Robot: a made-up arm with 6 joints. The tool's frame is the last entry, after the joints.
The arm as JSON. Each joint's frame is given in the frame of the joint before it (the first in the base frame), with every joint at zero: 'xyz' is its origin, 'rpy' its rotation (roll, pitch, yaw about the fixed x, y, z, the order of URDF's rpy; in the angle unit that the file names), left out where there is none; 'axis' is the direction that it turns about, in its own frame. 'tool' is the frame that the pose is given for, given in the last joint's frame.
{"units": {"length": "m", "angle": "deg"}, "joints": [
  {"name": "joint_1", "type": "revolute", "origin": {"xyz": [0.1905, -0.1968, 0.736]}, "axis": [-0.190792, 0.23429, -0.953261]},
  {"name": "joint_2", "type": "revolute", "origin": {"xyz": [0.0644, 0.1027, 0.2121]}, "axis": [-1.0, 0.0, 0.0]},
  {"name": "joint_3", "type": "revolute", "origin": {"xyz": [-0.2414, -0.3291, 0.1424]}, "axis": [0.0, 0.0, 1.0]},
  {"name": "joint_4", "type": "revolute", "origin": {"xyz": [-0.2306, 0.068, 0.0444]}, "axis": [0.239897, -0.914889, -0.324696]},
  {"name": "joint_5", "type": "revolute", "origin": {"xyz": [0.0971, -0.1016, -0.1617]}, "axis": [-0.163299, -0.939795, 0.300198]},
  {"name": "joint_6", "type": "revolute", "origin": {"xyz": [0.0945, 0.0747, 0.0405]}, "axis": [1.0, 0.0, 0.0]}
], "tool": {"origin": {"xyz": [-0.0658, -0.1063, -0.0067], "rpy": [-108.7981, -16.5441, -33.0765]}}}
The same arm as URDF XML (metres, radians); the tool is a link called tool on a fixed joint. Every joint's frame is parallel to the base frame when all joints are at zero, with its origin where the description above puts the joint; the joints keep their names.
<robot name="arm">
  <link name="base_link"/>
  <link name="link1"/>
  <link name="link2"/>
  <link name="link3"/>
  <link name="link4"/>
  <link name="link5"/>
  <link name="link6"/>
  <link name="tool"/>
  <joint name="joint_1" type="continuous">
    <parent link="base_link"/>
    <child link="link1"/>
    <origin xyz="0.1905 -0.1968 0.736" rpy="0 0 0"/>
    <axis xyz="-0.190792 0.23429 -0.953261"/>
  </joint>
  <joint name="joint_2" type="continuous">
    <parent link="link1"/>
    <child link="link2"/>
    <origin xyz="0.0644 0.1027 0.2121" rpy="0 0 0"/>
    <axis xyz="-1 0 0"/>
  </joint>
  <joint name="joint_3" type="continuous">
    <parent link="link2"/>
    <child link="link3"/>
    <origin xyz="-0.2414 -0.3291 0.1424" rpy="0 0 0"/>
    <axis xyz="0 0 1"/>
  </joint>
  <joint name="joint_4" type="continuous">
    <parent link="link3"/>
    <child link="link4"/>
    <origin xyz="-0.2306 0.068 0.0444" rpy="0 0 0"/>
    <axis xyz="0.239897 -0.914889 -0.324696"/>
  </joint>
  <joint name="joint_5" type="continuous">
    <parent link="link4"/>
    <child link="link5"/>
    <origin xyz="0.0971 -0.1016 -0.1617" rpy="0 0 0"/>
    <axis xyz="-0.163299 -0.939795 0.300198"/>
  </joint>
  <joint name="joint_6" type="continuous">
    <parent link="link5"/>
    <child link="link6"/>
    <origin xyz="0.0945 0.0747 0.0405" rpy="0 0 0"/>
    <axis xyz="1 0 0"/>
  </joint>
  <joint name="tool_fixed" type="fixed">
    <parent link="link6"/>
    <child link="tool"/>
    <origin xyz="-0.0658 -0.1063 -0.0067" rpy="-1.8989 -0.2887 -0.5773"/>
  </joint>
</robot>

